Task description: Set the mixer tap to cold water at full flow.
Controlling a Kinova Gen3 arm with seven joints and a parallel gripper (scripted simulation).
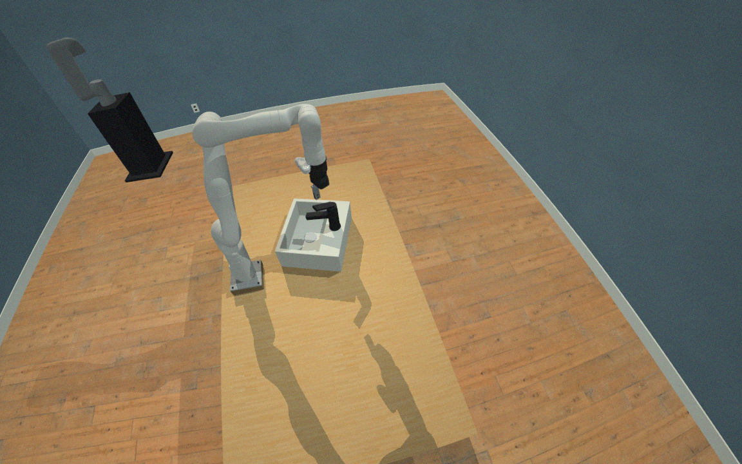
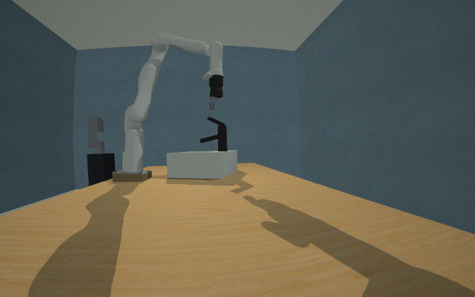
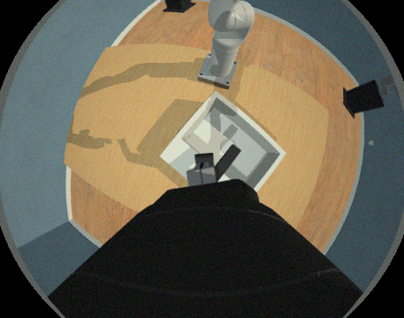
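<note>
Right now my hand is 80 mm above the lever, 20 mm short of it and 10 mm to the right of it. Also, from my hand: white basin 330 mm below, 70 mm behind, 60 mm to the left.
</note>
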